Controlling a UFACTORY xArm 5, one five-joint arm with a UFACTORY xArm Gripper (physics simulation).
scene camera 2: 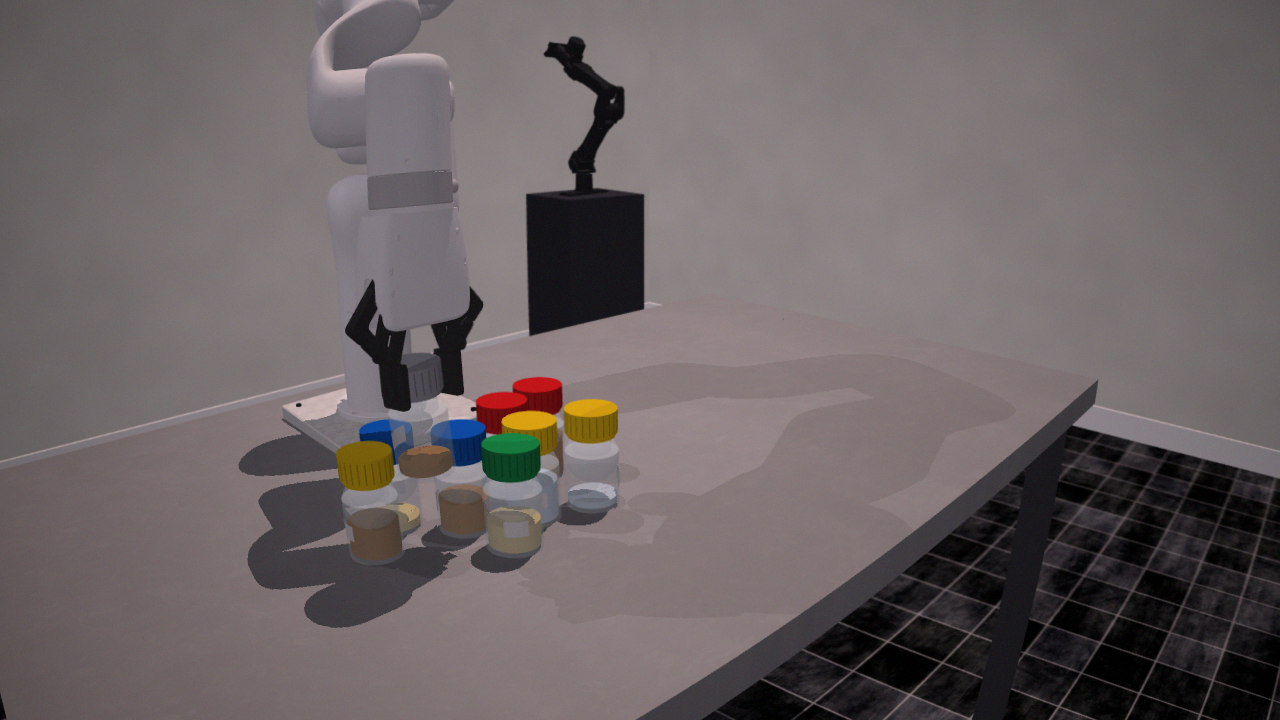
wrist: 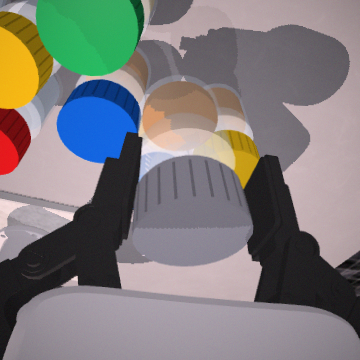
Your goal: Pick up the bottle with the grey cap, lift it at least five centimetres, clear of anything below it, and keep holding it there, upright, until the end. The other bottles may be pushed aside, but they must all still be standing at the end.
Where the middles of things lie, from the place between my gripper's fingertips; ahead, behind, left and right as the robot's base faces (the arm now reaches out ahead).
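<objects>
Counting from my hand, I find the grey-capped bottle (scene camera 2: 422, 441) 2 cm behind it and 2 cm below it. The yellow-capped bottle (scene camera 2: 370, 502) is 5 cm to the right of my hand, 4 cm behind it and 10 cm below it. As for the green-capped bottle (scene camera 2: 513, 500), I see it 2 cm ahead of my hand and 7 cm to the left of it, and 10 cm below it.
</objects>
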